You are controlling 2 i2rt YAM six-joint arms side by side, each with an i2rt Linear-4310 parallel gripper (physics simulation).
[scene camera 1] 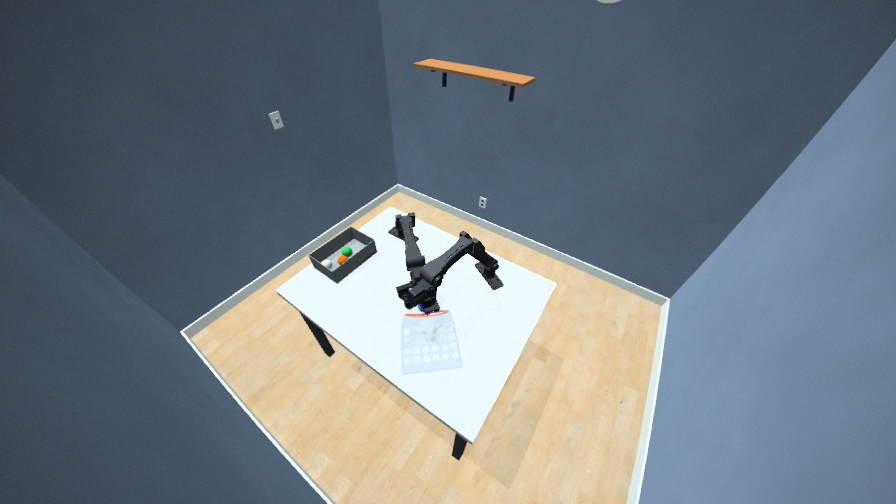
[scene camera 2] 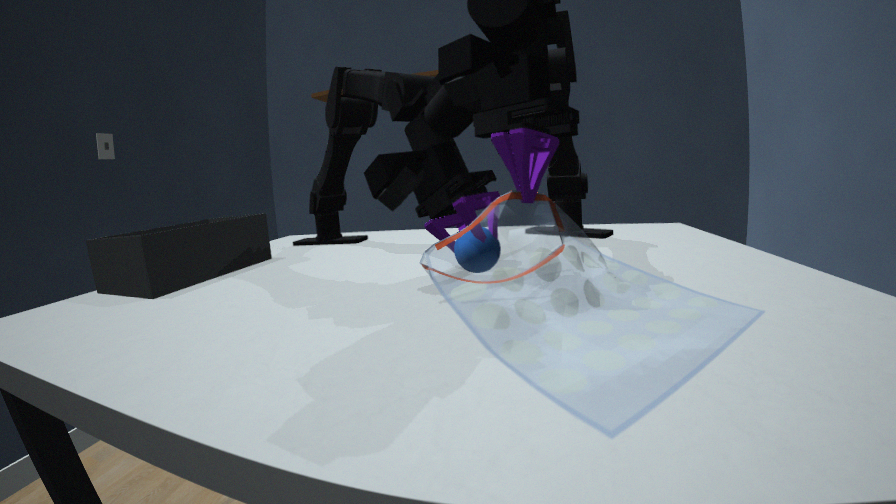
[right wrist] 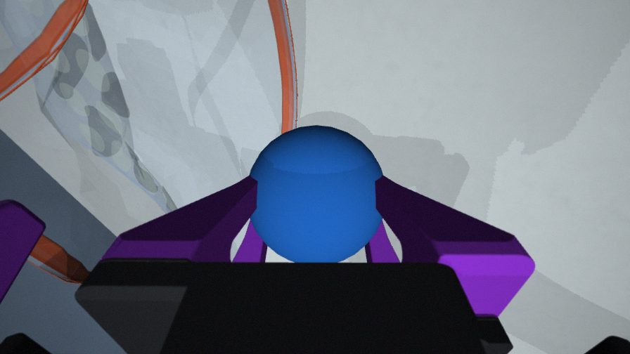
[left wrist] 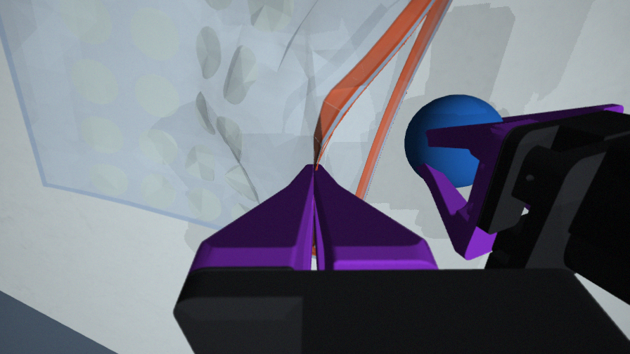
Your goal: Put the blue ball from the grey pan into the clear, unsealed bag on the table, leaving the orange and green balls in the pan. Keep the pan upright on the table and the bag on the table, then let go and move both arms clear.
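The blue ball [scene camera 1: 421, 307] [scene camera 2: 477, 250] [left wrist: 452, 107] [right wrist: 316, 215] is held above the table by my right gripper [scene camera 2: 474, 241] [left wrist: 434, 136] [right wrist: 316, 176], shut on it. In the left wrist view it is outside the orange-rimmed mouth of the clear bag [scene camera 1: 432, 360] [scene camera 2: 626, 382] [left wrist: 125, 115] [right wrist: 287, 75], close to the lower rim. My left gripper [scene camera 1: 427, 310] [scene camera 2: 528, 199] [left wrist: 313, 176] is shut on the bag's upper rim and holds the mouth raised; the bag's far part lies flat. The orange ball [scene camera 1: 342, 260] and green ball [scene camera 1: 347, 251] are in the grey pan [scene camera 1: 338, 275] [scene camera 2: 122, 266], which stands upright.
A white ball [scene camera 1: 327, 263] is also in the pan. In scene camera 1, the pan stands near the table's left edge, away from the bag. The two arms are close together above the bag's mouth. An orange shelf [scene camera 1: 474, 72] is on the wall behind the table [scene camera 1: 501, 325].
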